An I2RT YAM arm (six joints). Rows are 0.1 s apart.
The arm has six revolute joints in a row. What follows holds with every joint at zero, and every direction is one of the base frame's. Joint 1 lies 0.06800 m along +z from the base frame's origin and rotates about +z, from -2.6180 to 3.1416 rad. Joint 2 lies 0.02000 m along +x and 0.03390 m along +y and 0.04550 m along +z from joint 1 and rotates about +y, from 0.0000 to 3.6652 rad. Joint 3 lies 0.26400 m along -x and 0.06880 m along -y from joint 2 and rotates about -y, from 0.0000 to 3.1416 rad. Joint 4 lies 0.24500 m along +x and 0.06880 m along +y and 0.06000 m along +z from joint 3 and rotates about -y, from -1.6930 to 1.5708 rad. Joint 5 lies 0.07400 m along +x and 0.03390 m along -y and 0.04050 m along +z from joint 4 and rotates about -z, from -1.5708 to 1.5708 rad. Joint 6 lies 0.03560 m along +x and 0.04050 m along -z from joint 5 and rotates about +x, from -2.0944 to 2.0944 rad. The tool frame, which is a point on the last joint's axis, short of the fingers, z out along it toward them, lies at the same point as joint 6; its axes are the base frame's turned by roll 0.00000, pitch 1.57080 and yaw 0.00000 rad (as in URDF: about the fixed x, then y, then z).
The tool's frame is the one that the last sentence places.
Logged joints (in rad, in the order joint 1, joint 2, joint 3, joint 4, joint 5, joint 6), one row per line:
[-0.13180 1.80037 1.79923 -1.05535 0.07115 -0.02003]
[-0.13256 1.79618 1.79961 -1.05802 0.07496 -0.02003]
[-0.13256 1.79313 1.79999 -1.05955 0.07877 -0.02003]
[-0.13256 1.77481 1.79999 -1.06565 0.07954 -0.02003]
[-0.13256 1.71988 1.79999 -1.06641 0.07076 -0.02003]
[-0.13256 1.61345 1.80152 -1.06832 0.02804 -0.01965]
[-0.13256 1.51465 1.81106 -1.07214 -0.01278 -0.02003]
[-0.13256 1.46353 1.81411 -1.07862 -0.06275 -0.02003]
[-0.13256 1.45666 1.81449 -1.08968 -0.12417 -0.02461]
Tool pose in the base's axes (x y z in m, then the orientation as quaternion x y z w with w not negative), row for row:
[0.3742 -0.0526 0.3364 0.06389 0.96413 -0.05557 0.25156]
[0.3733 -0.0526 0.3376 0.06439 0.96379 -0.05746 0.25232]
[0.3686 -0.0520 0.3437 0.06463 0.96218 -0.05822 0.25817]
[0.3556 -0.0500 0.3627 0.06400 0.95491 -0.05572 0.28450]
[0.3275 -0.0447 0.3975 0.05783 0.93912 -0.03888 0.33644]
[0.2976 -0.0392 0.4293 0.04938 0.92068 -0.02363 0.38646]
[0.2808 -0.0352 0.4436 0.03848 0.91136 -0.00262 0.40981]
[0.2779 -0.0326 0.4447 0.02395 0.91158 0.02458 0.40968]
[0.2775 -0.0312 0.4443 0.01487 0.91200 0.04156 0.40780]
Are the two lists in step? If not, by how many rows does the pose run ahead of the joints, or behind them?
The pose runs 1 row ahead of the joints: the pose in row i belongs to the joints in row i + 1.
